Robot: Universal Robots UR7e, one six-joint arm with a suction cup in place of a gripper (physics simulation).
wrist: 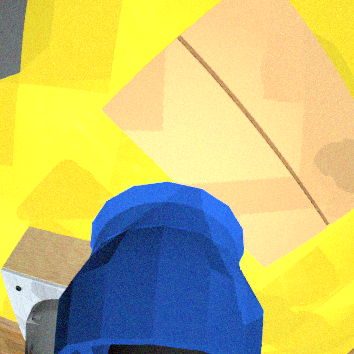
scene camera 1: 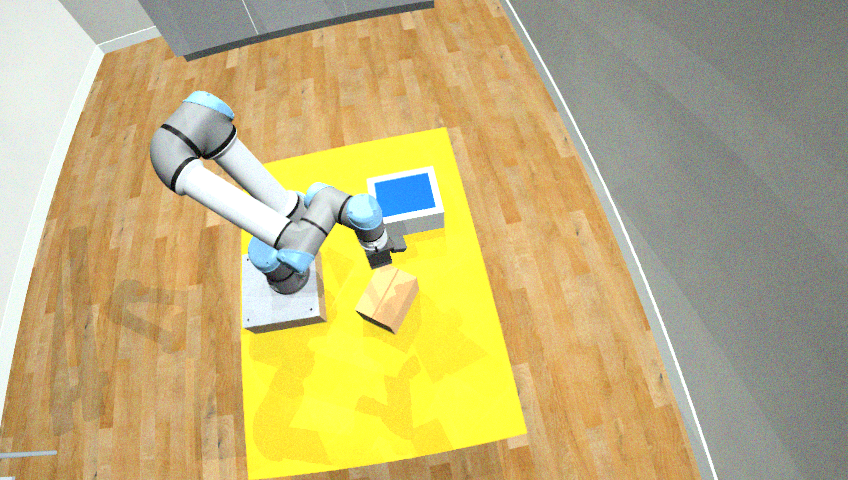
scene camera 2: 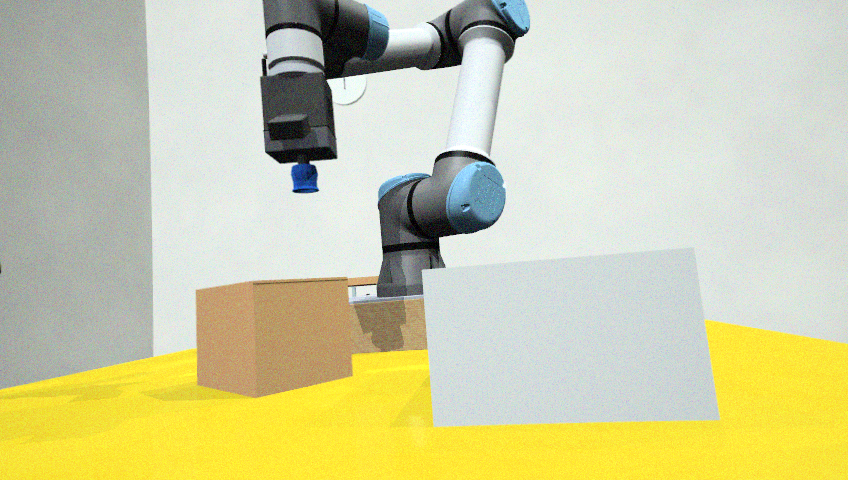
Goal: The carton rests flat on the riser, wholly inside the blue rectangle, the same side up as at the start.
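Seen in the pictures: end effector, tool point: [wrist: 165, 251] [scene camera 2: 305, 190]; arm's base, origin of the base link: [scene camera 1: 288, 273] [scene camera 2: 414, 293].
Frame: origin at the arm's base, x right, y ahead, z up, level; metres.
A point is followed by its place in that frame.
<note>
The tan carton [scene camera 1: 386, 300] @[z 0.031, x 0.196, y 0.307 m] [scene camera 2: 297, 339] @[z -0.042, x 0.113, y 0.380 m] [wrist: 215, 130] @[z 0.031, x 0.133, y 0.316 m] rests on the yellow mat, turned at an angle, with a seam across its top. The white riser [scene camera 1: 425, 222] @[z -0.030, x -0.062, y 0.506 m] [scene camera 2: 565, 339] @[z -0.040, x -0.159, y 0.584 m] stands apart from it, with the filled blue rectangle [scene camera 1: 407, 193] @[z 0.021, x -0.167, y 0.472 m] on top. My gripper [scene camera 1: 379, 257] @[z 0.152, x 0.111, y 0.326 m] [scene camera 2: 305, 189] [wrist: 167, 207] has a blue suction cup that points down and holds nothing. The cup hangs well above the carton's height in scene camera 2, with a gap below it. In the wrist view it overlaps the near edge of the carton's top. The cup itself is hidden in scene camera 1.
The arm's base stands on a grey-topped pedestal [scene camera 1: 255, 303] @[z 0.004, x 0.075, y -0.132 m] [scene camera 2: 410, 324] @[z -0.054, x 0.004, y 0.094 m] [wrist: 55, 255] @[z -0.055, x -0.035, y 0.098 m] beside the carton. The yellow mat [scene camera 1: 476, 380] @[z -0.099, x 0.502, y 0.511 m] [scene camera 2: 238, 440] @[z -0.099, x 0.096, y 0.575 m] lies under carton, riser and pedestal. A grey cabinet [scene camera 1: 297, 23] stands beyond the mat on the wooden floor.
</note>
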